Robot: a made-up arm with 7 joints. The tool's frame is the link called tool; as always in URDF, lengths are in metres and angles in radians. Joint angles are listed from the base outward.
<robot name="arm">
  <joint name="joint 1" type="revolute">
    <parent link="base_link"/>
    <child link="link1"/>
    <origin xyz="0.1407 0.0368 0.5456" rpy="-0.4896 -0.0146 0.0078"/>
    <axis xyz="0 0 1"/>
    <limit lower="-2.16" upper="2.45"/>
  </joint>
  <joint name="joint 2" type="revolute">
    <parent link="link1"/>
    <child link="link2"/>
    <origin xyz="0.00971 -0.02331 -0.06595" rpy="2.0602 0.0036 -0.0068"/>
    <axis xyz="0 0 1"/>
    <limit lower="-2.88" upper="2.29"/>
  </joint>
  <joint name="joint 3" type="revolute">
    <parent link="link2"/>
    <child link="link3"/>
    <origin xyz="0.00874 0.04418 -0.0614" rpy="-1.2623 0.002 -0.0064"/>
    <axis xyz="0 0 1"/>
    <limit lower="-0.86" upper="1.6"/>
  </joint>
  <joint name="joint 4" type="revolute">
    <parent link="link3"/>
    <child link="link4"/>
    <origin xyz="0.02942 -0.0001 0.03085" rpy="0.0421 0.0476 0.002"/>
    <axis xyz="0 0 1"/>
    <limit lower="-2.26" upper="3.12"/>
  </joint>
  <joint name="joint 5" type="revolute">
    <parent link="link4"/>
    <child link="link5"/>
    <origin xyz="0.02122 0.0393 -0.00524" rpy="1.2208 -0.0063 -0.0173"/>
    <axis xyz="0 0 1"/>
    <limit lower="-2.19" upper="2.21"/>
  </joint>
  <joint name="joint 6" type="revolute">
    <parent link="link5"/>
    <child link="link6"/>
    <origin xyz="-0.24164 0.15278 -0.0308" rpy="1.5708 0 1.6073"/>
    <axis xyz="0 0 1"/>
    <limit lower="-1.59" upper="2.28"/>
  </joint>
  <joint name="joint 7" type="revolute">
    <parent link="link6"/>
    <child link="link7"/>
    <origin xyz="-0.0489 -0.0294 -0.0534" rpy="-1.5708 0 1.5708"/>
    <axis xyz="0 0 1"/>
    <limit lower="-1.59" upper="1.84"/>
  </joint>
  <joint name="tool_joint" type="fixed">
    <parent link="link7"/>
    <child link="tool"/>
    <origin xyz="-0.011 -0.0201 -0.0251" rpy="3.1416 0 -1.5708"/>
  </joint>
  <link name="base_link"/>
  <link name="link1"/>
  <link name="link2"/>
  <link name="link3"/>
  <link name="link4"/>
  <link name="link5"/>
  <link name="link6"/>
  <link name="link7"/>
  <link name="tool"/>
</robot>
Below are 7 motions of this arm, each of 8 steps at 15 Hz.
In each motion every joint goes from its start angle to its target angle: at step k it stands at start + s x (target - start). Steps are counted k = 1, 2, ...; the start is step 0. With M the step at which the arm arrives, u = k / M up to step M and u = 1 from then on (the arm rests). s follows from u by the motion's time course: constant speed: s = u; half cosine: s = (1 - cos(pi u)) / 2; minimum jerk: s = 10 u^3 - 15 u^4 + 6 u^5.
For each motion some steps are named. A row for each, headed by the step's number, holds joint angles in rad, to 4 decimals.
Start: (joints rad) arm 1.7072 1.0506 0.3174 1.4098 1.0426 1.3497 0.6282
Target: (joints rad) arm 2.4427 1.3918 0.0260 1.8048 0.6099 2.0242 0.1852
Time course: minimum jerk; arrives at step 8
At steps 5, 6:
5: 2.2403 1.2979 0.1062 1.6961 0.7290 1.8386 0.3071
6: 2.3666 1.3565 0.0562 1.7639 0.6547 1.9544 0.2311

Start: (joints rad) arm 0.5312 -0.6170 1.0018 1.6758 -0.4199 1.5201 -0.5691
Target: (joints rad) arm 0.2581 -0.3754 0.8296 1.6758 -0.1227 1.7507 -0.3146
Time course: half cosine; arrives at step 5
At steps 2, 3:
2: 0.4368 -0.5335 0.9423 1.6758 -0.3172 1.5998 -0.4812
3: 0.3525 -0.4589 0.8891 1.6758 -0.2254 1.6710 -0.4025

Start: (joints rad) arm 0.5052 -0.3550 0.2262 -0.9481 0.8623 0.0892 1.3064
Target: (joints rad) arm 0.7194 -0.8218 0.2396 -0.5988 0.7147 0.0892 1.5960
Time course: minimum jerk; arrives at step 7
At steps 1, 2, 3, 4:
1: 0.5102 -0.3659 0.2265 -0.9400 0.8589 0.0892 1.3131
2: 0.5362 -0.4225 0.2281 -0.8976 0.8409 0.0892 1.3483
3: 0.5840 -0.5267 0.2311 -0.8196 0.8080 0.0892 1.4129
4: 0.6406 -0.6501 0.2347 -0.7273 0.7690 0.0892 1.4895

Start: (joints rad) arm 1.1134 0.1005 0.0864 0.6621 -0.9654 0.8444 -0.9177
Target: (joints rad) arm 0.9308 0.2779 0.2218 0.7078 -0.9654 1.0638 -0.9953
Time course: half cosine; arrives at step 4
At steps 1, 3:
1: 1.0867 0.1265 0.1062 0.6688 -0.9654 0.8765 -0.9291
3: 0.9575 0.2519 0.2020 0.7011 -0.9654 1.0317 -0.9839

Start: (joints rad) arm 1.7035 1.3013 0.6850 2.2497 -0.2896 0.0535 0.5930
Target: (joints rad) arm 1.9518 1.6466 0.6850 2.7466 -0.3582 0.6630 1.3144
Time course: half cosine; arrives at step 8
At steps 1, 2, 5, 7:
1: 1.7130 1.3144 0.6850 2.2686 -0.2922 0.0767 0.6205
2: 1.7399 1.3519 0.6850 2.3225 -0.2996 0.1428 0.6986
5: 1.8752 1.5400 0.6850 2.5932 -0.3370 0.4749 1.0917
7: 1.9423 1.6335 0.6850 2.7277 -0.3556 0.6398 1.2869

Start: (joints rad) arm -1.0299 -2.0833 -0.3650 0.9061 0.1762 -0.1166 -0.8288
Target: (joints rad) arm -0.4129 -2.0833 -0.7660 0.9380 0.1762 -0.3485 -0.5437
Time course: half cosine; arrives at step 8
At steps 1, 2, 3, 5, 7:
1: -1.0064 -2.0833 -0.3803 0.9073 0.1762 -0.1254 -0.8179
2: -0.9395 -2.0833 -0.4237 0.9108 0.1762 -0.1506 -0.7870
3: -0.8395 -2.0833 -0.4888 0.9159 0.1762 -0.1882 -0.7408
5: -0.6033 -2.0833 -0.6422 0.9282 0.1762 -0.2769 -0.6317
7: -0.4364 -2.0833 -0.7507 0.9368 0.1762 -0.3397 -0.5546

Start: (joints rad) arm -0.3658 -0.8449 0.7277 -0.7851 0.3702 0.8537 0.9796
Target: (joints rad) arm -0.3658 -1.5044 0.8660 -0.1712 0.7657 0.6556 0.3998
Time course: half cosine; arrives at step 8
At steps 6, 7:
6: -0.3658 -1.4078 0.8457 -0.2611 0.7078 0.6846 0.4847
7: -0.3658 -1.4793 0.8607 -0.1946 0.7506 0.6631 0.4219

